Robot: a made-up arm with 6 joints. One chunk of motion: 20 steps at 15 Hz.
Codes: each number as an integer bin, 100 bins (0 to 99) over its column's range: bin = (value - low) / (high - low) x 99, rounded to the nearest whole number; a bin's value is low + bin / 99 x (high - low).
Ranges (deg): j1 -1.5..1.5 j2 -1..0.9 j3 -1.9..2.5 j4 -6.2..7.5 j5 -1.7..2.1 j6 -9.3..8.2
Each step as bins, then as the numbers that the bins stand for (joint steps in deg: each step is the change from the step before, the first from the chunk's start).
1 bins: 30 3 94 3 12 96
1 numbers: -0.591 -0.942 2.278 -5.785 -1.239 7.670
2 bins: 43 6 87 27 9 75
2 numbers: -0.197 -0.885 1.967 -2.464 -1.355 3.958
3 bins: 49 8 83 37 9 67
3 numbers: -0.015 -0.846 1.789 -1.080 -1.355 2.543
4 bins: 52 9 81 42 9 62
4 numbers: 0.076 -0.827 1.700 -0.388 -1.355 1.660
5 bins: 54 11 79 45 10 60
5 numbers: 0.136 -0.789 1.611 0.027 -1.316 1.306
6 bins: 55 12 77 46 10 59
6 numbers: 0.167 -0.770 1.522 0.166 -1.316 1.129
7 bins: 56 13 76 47 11 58
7 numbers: 0.197 -0.751 1.478 0.304 -1.278 0.953
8 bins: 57 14 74 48 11 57
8 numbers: 0.227 -0.731 1.389 0.442 -1.278 0.776
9 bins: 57 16 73 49 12 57
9 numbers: 0.227 -0.693 1.344 0.581 -1.239 0.776
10 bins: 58 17 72 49 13 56
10 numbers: 0.258 -0.674 1.300 0.581 -1.201 0.599
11 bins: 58 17 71 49 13 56
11 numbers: 0.258 -0.674 1.256 0.581 -1.201 0.599
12 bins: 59 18 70 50 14 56
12 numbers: 0.288 -0.655 1.211 0.719 -1.163 0.599
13 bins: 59 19 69 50 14 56
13 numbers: 0.288 -0.635 1.167 0.719 -1.163 0.599
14 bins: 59 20 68 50 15 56
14 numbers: 0.288 -0.616 1.122 0.719 -1.124 0.599
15 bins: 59 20 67 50 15 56
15 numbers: 0.288 -0.616 1.078 0.719 -1.124 0.599
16 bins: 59 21 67 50 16 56
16 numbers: 0.288 -0.597 1.078 0.719 -1.086 0.599
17 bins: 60 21 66 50 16 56
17 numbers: 0.318 -0.597 1.033 0.719 -1.086 0.599
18 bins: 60 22 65 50 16 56
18 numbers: 0.318 -0.578 0.989 0.719 -1.086 0.599
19 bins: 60 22 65 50 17 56
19 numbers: 0.318 -0.578 0.989 0.719 -1.047 0.599
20 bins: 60 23 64 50 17 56
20 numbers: 0.318 -0.559 0.944 0.719 -1.047 0.599
